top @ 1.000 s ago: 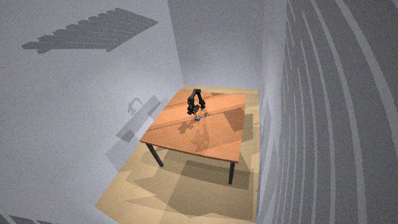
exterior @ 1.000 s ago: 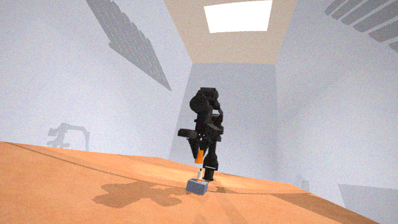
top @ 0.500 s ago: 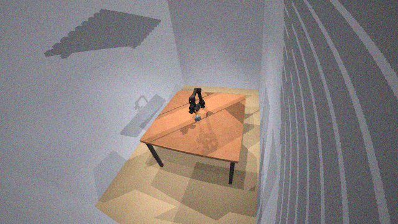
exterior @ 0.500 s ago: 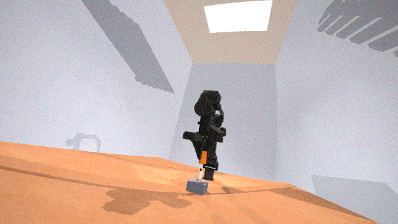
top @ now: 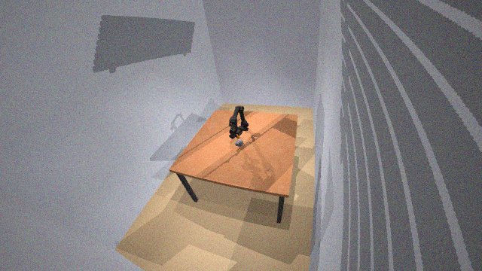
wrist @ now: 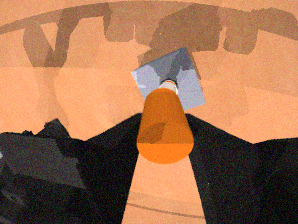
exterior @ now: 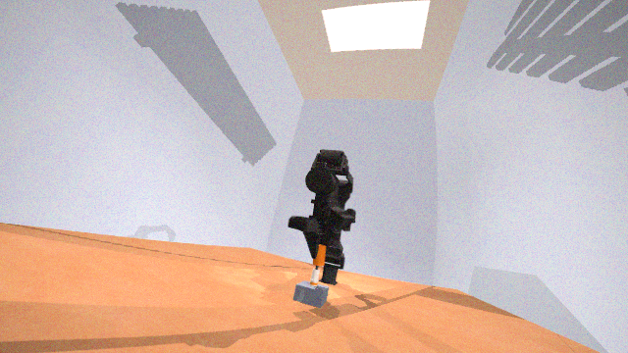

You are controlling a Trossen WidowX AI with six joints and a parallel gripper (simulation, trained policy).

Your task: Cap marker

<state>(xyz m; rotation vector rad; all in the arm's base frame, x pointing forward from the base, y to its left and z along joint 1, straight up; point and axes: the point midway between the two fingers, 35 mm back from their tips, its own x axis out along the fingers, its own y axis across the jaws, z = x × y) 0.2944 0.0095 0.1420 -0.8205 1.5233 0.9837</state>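
Now: the grey holder block 90 mm below my gripper tip. From my gripper tip the other things lie so: orange cap 10 mm above.
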